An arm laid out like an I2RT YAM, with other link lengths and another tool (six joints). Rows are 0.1 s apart.
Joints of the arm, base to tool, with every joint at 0 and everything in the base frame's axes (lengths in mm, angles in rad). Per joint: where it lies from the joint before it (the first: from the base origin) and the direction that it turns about. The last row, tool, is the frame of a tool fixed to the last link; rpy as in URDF.
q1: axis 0 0 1 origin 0 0 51.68
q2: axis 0 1 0 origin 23.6 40 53.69
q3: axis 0 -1 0 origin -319.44 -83.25 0
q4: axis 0 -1 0 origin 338.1 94.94 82.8
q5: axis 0 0 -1 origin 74.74 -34.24 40.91
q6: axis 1 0 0 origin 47.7 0 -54.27
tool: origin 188 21 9 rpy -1.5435 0.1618 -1.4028
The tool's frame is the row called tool.
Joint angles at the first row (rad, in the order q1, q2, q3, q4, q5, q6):
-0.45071, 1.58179, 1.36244, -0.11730, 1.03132, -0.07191
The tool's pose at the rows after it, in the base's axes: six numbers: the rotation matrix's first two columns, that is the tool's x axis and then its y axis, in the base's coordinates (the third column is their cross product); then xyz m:
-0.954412, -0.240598, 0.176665, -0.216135, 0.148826, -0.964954, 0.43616, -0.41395, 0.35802
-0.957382, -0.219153, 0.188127, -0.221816, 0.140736, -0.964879, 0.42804, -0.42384, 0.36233
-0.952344, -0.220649, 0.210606, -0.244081, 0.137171, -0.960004, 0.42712, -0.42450, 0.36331
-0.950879, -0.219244, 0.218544, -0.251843, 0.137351, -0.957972, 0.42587, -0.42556, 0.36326
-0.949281, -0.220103, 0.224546, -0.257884, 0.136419, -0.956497, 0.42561, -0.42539, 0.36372
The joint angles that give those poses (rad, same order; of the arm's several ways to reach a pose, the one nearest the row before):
-0.46520, 1.58178, 1.36242, -0.10471, 1.03628, -0.09327
-0.48618, 1.58179, 1.36245, -0.08107, 1.04010, -0.12302
-0.48809, 1.58026, 1.36244, -0.07725, 1.04010, -0.15087
-0.49078, 1.57988, 1.36246, -0.07764, 1.04008, -0.15927
-0.49076, 1.57874, 1.36243, -0.07762, 1.04010, -0.16651

